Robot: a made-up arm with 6 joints.
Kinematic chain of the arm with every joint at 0, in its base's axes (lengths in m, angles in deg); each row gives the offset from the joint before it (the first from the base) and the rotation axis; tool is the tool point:
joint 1: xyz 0 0 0.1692 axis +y
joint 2: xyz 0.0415 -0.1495 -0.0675 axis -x
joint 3: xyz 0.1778 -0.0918 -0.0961 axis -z
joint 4: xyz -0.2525 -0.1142 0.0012 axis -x
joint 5: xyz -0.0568 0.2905 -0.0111 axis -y
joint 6: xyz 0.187 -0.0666 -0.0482 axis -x
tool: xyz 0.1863 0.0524 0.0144
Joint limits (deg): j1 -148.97..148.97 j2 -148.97..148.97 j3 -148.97..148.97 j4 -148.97..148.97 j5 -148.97..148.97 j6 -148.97..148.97
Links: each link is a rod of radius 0.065 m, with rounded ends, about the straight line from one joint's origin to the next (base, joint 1, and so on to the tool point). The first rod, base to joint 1, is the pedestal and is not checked.
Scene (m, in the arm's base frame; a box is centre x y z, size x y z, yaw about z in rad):
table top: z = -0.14
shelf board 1: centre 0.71 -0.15 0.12 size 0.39 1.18 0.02 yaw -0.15
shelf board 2: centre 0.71 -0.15 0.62 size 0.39 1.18 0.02 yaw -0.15
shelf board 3: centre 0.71 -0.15 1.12 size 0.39 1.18 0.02 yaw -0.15
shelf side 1: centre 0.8 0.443 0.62 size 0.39 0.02 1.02 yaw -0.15
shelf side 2: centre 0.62 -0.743 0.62 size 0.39 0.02 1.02 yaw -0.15
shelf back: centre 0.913 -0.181 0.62 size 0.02 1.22 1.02 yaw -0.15
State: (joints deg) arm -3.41 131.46 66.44 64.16 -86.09 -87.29
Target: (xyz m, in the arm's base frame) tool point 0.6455 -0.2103 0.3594
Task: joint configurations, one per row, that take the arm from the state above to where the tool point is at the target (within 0.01 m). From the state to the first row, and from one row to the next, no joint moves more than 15 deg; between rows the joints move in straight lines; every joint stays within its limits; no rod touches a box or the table.
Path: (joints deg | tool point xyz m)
1: -13.52 123.11 60.74 49.26 -82.46 -87.23 | -0.1804 -0.5727 0.3378
2: -23.62 114.77 55.04 34.36 -78.82 -87.17 | -0.0916 -0.6314 0.2841
3: -33.73 106.42 49.34 19.46 -75.19 -87.12 | 0.0244 -0.6556 0.2306
4: -43.83 98.07 43.64 4.56 -71.55 -87.06 | 0.1548 -0.6312 0.1979
5: -53.94 89.73 37.94 -10.34 -67.92 -87.00 | 0.2747 -0.5551 0.2005
6: -64.05 81.38 32.24 -25.24 -64.29 -86.94 | 0.3544 -0.4364 0.2397
7: -74.15 73.03 26.54 -40.15 -60.65 -86.89 | 0.3697 -0.2956 0.3011
8: -84.26 64.69 20.84 -55.05 -57.02 -86.83 | 0.3118 -0.1599 0.3594
9: -81.40 61.21 35.59 -46.79 -69.06 -85.45 | 0.4051 -0.1924 0.3615
10: -78.55 57.74 50.33 -38.54 -81.11 -84.07 | 0.4920 -0.2162 0.3608
11: -75.69 54.26 65.08 -30.29 -93.16 -82.70 | 0.5726 -0.2235 0.3577
12: -72.84 50.79 79.83 -22.04 -105.20 -81.32 | 0.6455 -0.2103 0.3594

